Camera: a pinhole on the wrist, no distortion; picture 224 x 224 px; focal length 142.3 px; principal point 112.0 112.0 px. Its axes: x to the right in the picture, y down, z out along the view. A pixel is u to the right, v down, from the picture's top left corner.
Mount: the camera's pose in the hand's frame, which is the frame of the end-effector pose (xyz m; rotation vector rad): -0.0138 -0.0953 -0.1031 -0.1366 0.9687 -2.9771
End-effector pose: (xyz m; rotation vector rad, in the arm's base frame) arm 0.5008 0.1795 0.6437 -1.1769 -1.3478 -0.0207
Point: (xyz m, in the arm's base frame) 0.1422 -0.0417 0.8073
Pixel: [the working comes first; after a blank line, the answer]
In the camera's frame: 0.1320 0.1635 0.3342

168 182
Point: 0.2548 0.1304 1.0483
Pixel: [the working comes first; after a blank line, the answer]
In the camera's frame: -0.1845 0.1713 0.3446

36 183
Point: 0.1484 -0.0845 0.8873
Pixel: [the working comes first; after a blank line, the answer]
In the camera's frame: 0.0943 0.2462 0.3365

152 216
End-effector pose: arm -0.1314 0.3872 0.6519 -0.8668 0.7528 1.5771
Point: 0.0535 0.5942 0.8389
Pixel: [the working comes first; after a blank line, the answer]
In the camera's frame: 0.0891 -0.1089 0.3470

149 67
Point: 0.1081 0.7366 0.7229
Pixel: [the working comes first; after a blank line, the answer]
In the camera's frame: -0.0701 -0.0782 0.4491

90 87
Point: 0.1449 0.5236 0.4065
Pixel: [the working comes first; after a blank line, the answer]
In the camera's frame: -0.2531 0.1290 0.1838

outside the picture
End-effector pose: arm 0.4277 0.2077 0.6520 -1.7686 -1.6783 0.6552
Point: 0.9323 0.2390 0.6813
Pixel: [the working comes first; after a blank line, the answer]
In the camera's frame: -0.1210 -0.1836 -0.4635

behind the camera
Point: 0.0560 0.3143 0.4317
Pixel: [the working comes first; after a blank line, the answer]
In the camera's frame: -0.0367 -0.3087 0.4383

100 12
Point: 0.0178 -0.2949 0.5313
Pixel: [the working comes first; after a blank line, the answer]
In the camera's frame: 0.5602 -0.1666 0.3608

outside the picture
